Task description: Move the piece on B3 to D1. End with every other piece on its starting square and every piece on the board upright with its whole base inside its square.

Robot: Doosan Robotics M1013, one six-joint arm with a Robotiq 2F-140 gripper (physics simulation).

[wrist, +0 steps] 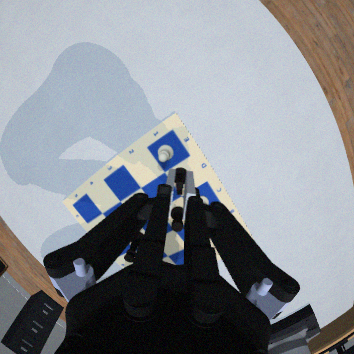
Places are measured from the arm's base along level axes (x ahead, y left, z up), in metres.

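Where they show: gripper, between the fingertips: (179,179); arm's base, origin of its link: (281,341).
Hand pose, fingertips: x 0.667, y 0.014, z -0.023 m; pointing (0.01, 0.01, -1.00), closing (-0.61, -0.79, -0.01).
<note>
Things, the pixels of their top centre, and the offset from my fingertips. "*": a spot on its surface instead. Level surfaces: height alone.
- small dark piece, centre of its top: (178,188) dx +0.002, dy -0.002, dz +0.033 m
- board, a spot on its surface: (172,121) * dx +0.064, dy -0.028, dz -0.007 m
- square D1, a spot on its surface: (187,163) * dx +0.011, dy -0.018, dz -0.007 m
- pale round table top, height of its surface: dz -0.013 m
My gripper (179,179) is shut on a small dark piece (180,186), seen from above between the fingertips. They hang over the board (172,121), near square D1 (187,163); the height is hard to judge. D1 shows partly as a cream square between the blue E1 and C1 squares. A white piece (165,153) stands on blue E1. Part of another white piece (204,200) shows on C1, beside the right finger. Dark pieces (177,213) show between the fingers lower down. B3 is hidden by the gripper.
A dark piece (131,254) stands left of the fingers, partly hidden. The board lies turned on a pale round table top (240,90). A shadow of the arm falls across the table at the left. Wooden floor (325,45) shows beyond the table edge. Dark grey equipment (34,320) is at the lower left.
</note>
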